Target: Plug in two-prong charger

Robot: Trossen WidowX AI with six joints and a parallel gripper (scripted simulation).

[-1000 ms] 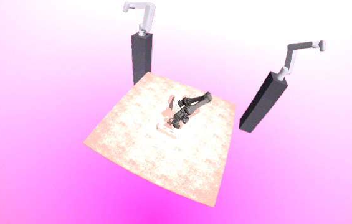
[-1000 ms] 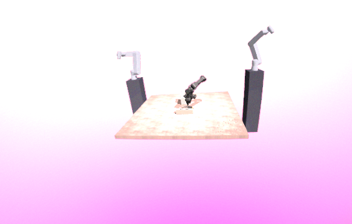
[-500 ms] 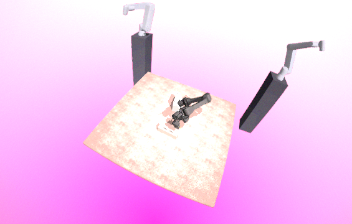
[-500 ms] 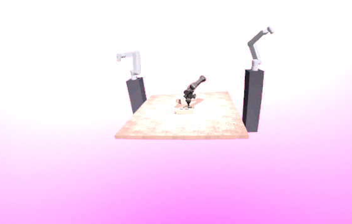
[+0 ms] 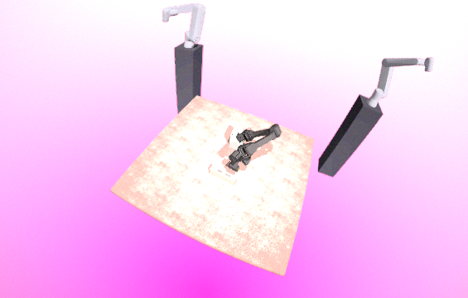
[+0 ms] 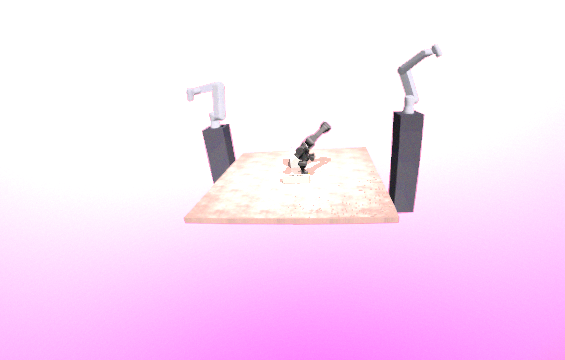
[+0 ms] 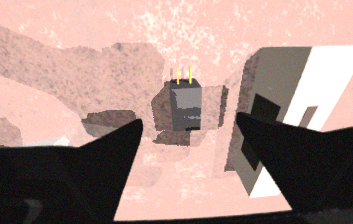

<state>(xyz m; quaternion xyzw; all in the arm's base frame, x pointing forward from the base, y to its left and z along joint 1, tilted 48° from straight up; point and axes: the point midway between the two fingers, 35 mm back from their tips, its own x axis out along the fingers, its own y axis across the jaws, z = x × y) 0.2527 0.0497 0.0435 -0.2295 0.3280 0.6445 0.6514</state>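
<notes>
My gripper tip is now 2 cm to the right of the grey charger and 3 cm above it.
</notes>
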